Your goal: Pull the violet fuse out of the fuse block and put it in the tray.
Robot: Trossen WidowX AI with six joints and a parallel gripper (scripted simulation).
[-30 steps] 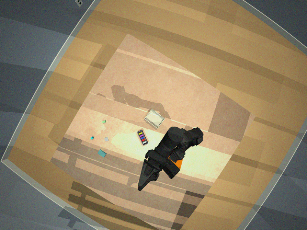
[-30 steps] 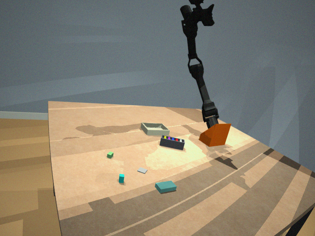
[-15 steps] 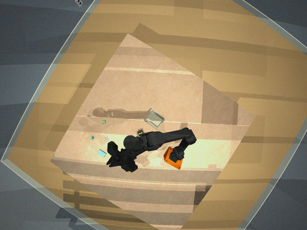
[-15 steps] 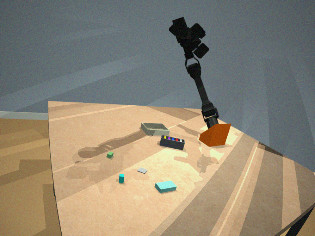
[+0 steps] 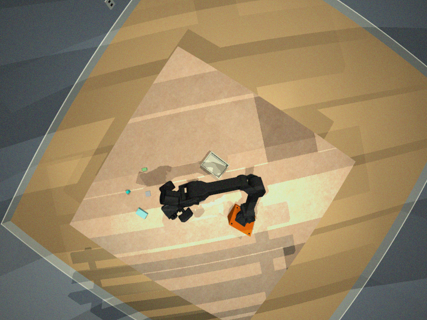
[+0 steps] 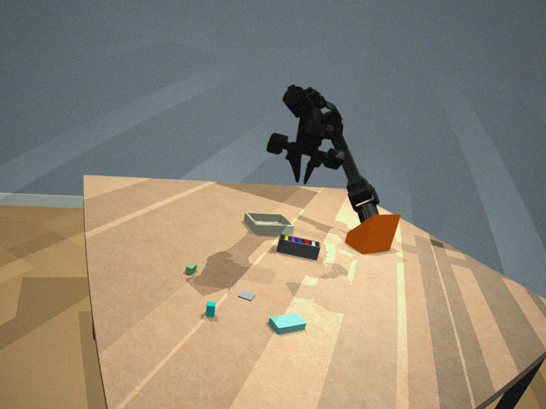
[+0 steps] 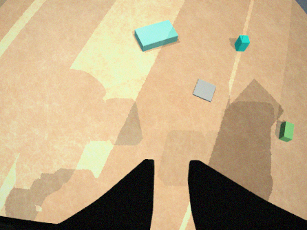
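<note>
Now: gripper tip 80 mm past the violet fuse, 90 mm to the left of it and 200 mm above it. From my gripper tip the other things lie so: green cube: 240 mm ahead, 220 mm below; then flat grey tile: 140 mm ahead, 110 mm to the left, 230 mm below.
</note>
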